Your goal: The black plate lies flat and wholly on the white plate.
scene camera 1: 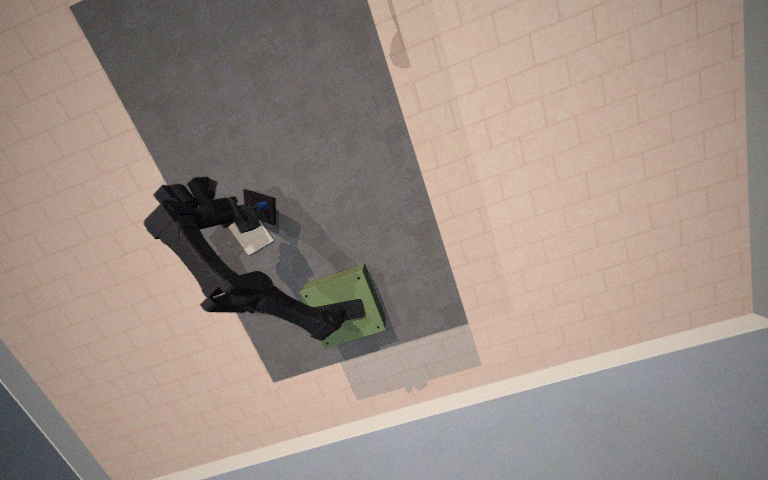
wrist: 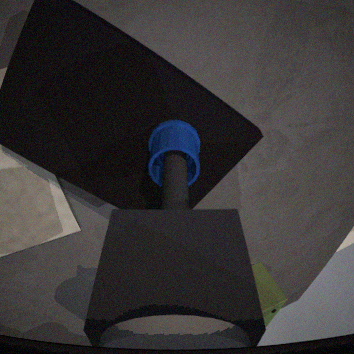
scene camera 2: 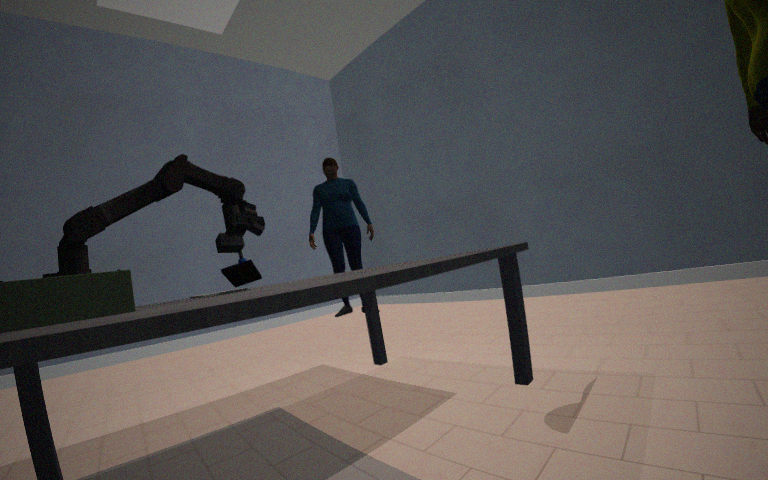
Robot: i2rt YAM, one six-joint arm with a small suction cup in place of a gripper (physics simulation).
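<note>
The black plate (scene camera 1: 269, 215) (scene camera 2: 241, 274) (wrist: 90, 90) hangs tilted in the air from my suction cup (scene camera 1: 261, 205) (scene camera 2: 242, 260) (wrist: 174, 147), which is shut on it off its centre, nearer one end. In scene camera 2 a gap shows between the plate's lowest corner and the table. The white plate (scene camera 1: 259, 240) (wrist: 32, 210) lies flat on the table. In scene camera 1 the black plate is up and to the right of it. The arm hides part of the white plate in scene camera 1, and the black plate covers part of it in the wrist view.
The grey table (scene camera 1: 317, 113) (scene camera 2: 305, 291) carries the green base block (scene camera 1: 339, 283) (scene camera 2: 67, 297) (wrist: 267, 295) under the arm. The table's long left edge runs close to the arm's elbow in scene camera 1. A person (scene camera 2: 338, 203) stands behind the table.
</note>
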